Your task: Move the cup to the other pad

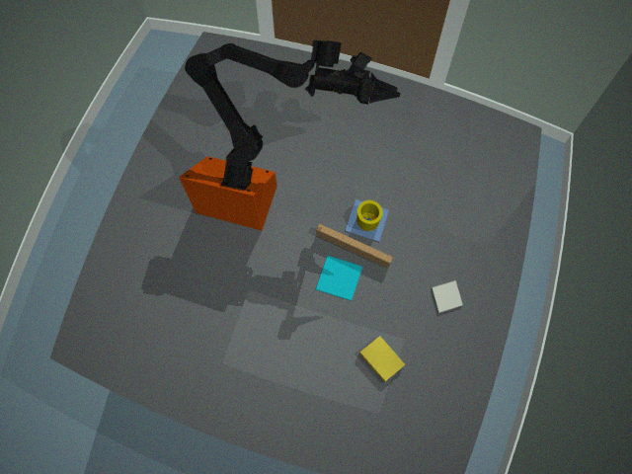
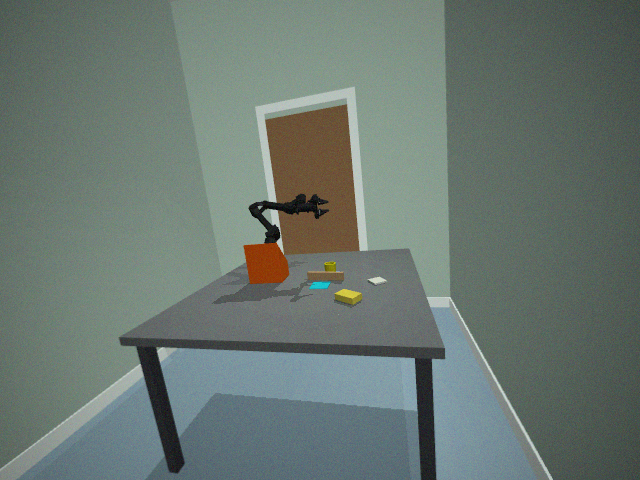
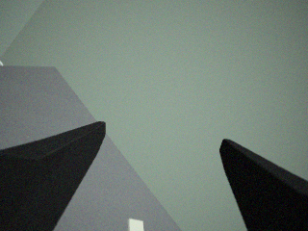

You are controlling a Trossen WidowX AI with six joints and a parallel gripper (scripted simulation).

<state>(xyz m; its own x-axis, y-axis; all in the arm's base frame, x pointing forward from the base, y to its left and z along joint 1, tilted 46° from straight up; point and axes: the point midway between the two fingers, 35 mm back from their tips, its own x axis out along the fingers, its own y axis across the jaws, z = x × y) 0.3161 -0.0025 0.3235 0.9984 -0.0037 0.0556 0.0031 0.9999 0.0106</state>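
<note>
My gripper tip is 420 mm above the cyan pad, 370 mm to the left of it and 70 mm past it. Also, from my gripper tip: yellow block (580 mm to the right, 390 mm below, 90 mm ahead); wooden bar (390 mm below, 280 mm to the right, 50 mm behind); white block (400 mm below, 370 mm to the right, 240 mm ahead).
</note>
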